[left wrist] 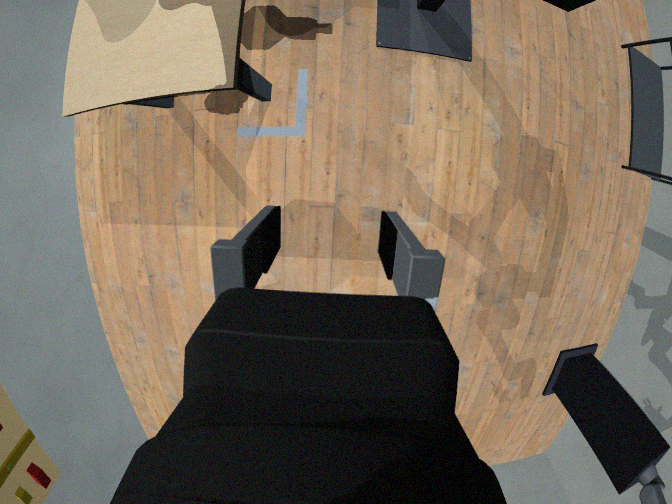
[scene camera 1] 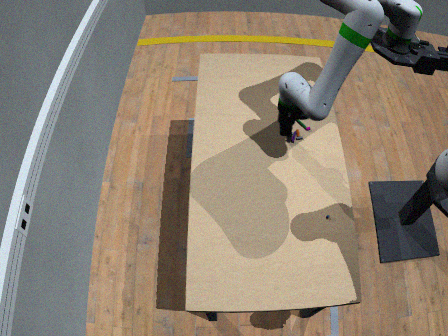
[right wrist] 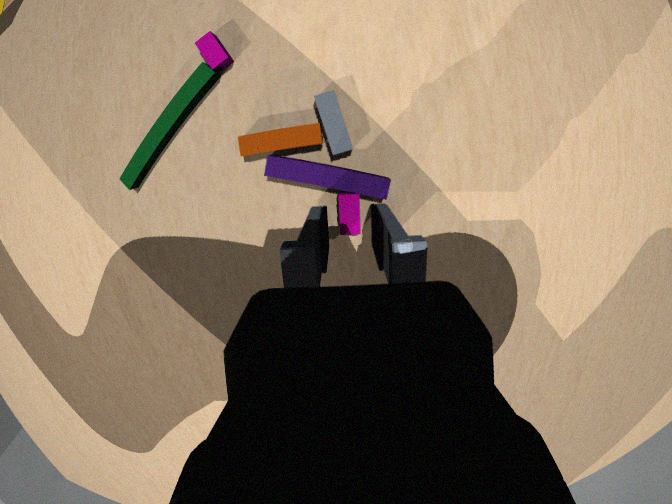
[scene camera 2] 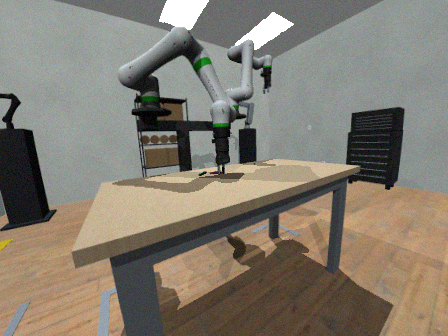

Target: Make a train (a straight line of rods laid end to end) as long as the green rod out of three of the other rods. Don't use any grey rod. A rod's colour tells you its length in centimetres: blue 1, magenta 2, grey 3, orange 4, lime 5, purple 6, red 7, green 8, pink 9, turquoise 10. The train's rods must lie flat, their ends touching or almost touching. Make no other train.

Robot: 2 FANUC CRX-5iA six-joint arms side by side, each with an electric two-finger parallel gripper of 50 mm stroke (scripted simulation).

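Observation:
Left wrist view: my left gripper (left wrist: 330, 229) is visible; the green rod is out of frame in the left wrist view, and the purple rod is out of frame in the left wrist view. Right wrist view: my right gripper (right wrist: 349, 225) is visible, with the green rod (right wrist: 203, 78), the grey rod (right wrist: 327, 103), the orange rod (right wrist: 311, 134), the purple rod (right wrist: 298, 170) and the magenta rod (right wrist: 349, 205).

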